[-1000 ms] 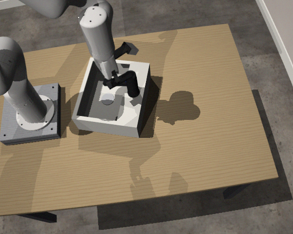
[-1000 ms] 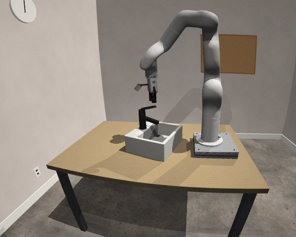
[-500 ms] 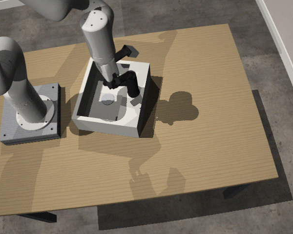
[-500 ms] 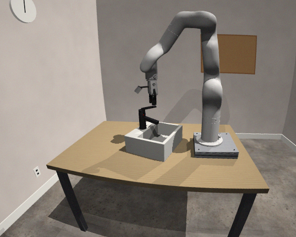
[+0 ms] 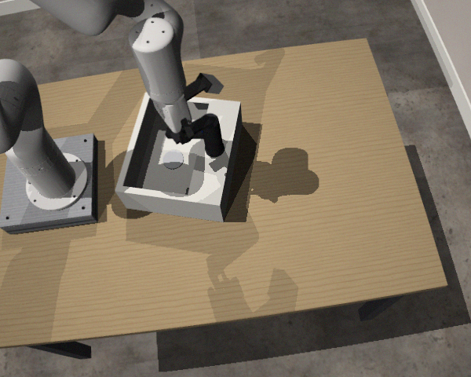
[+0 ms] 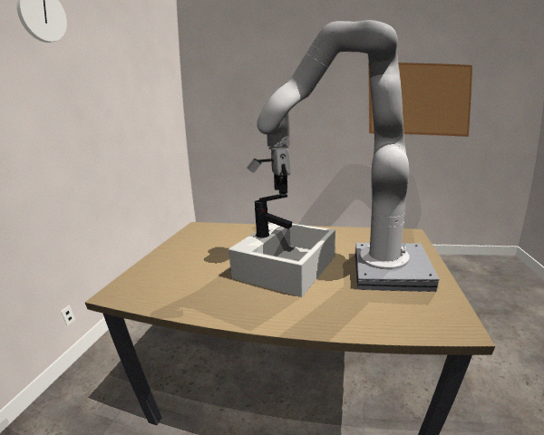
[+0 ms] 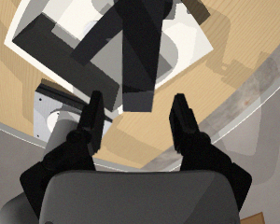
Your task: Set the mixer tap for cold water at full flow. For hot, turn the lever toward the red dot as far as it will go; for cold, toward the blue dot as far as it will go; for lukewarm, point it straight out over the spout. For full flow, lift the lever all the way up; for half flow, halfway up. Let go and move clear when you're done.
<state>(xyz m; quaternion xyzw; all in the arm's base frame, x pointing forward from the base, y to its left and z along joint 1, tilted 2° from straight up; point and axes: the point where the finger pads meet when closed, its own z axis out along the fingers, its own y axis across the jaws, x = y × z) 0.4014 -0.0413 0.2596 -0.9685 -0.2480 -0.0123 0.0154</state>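
Right now my hand is 4 cm above the lever, 3 cm short of it and 1 cm to the right of it. From my hand the other things lie so: white sink basin: 27 cm below, 7 cm to the left, 4 cm behind.
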